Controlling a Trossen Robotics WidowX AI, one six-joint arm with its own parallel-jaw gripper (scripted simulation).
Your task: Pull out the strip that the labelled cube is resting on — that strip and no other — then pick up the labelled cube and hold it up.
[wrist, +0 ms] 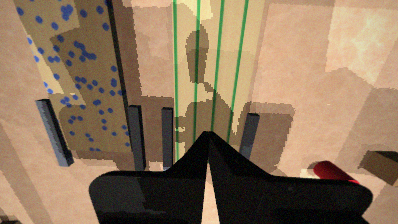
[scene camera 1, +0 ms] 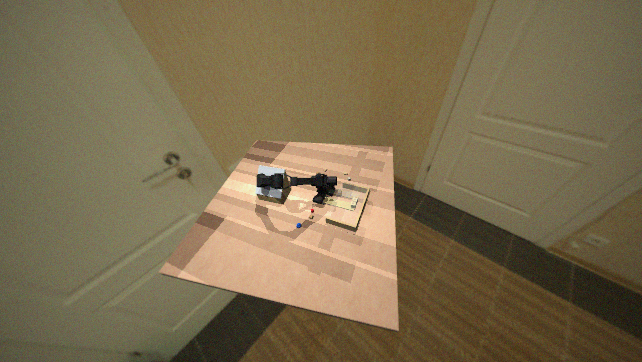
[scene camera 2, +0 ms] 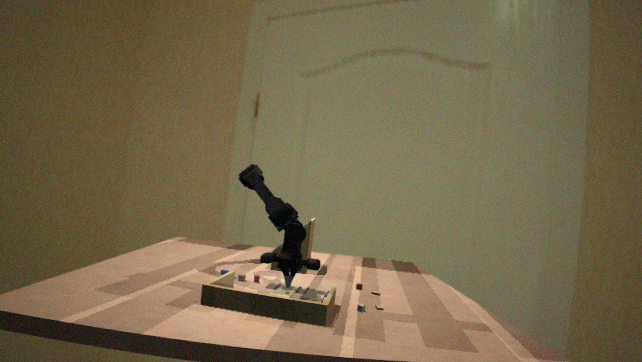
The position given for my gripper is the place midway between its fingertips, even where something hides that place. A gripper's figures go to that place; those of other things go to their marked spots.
Labels:
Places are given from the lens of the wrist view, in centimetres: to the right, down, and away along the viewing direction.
my gripper [wrist: 207, 136]: 1, 2, 11
dark post [wrist: 134, 111]: -5, 0, 10

